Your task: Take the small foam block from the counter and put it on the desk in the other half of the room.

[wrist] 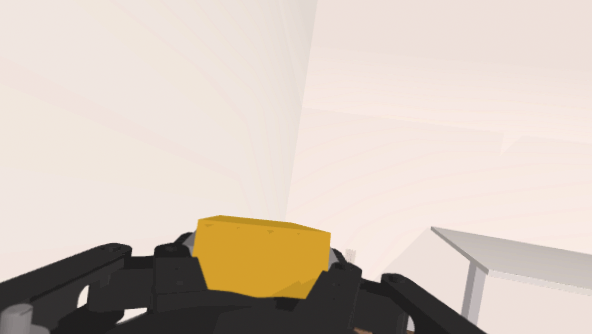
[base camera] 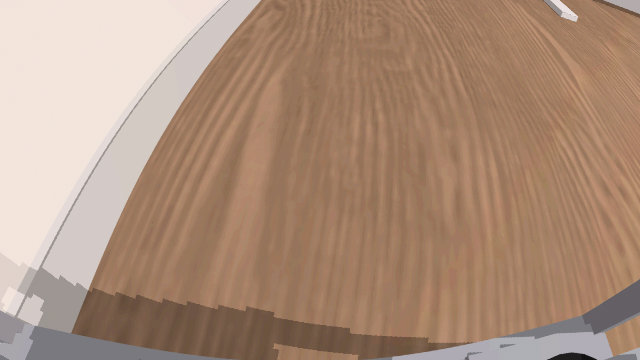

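Places are measured from the arm's base along level axes (x right, y ahead, z up), in metres.
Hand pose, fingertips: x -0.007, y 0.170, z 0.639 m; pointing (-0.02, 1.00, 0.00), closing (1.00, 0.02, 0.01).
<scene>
Each offset is from my fingertips to the centre of the thing. "pt": to the spot under its first point. Level surfaces: height alone.
The small foam block {dx -0.002, dy -0.021, dz -0.011 m} (wrist: 260, 260) is yellow and sits between the two black fingertips at the bottom middle of the wrist view. My gripper (wrist: 262, 249) is shut on it, with a finger against each side. The block is held up in the air. The desk {dz -0.316 m} (wrist: 540, 255) shows in part at the lower right of the wrist view, with a light grey top and a pale leg, some way beyond the gripper and to its right. The end of a pale leg {pt dx +1.033, dy +1.044, dz -1.021 m} (base camera: 567, 15) stands on the floor at the top right of the base view. The counter does not show.
Wood floor {dz -1.036 m} (base camera: 350, 175) spreads before the base. A pale wall (base camera: 60, 100) with a light baseboard (base camera: 117, 135) runs along the left side. In the wrist view the left wall (wrist: 125, 125) meets the far wall (wrist: 425, 165) in a corner. The base's grey rim crosses the bottom.
</scene>
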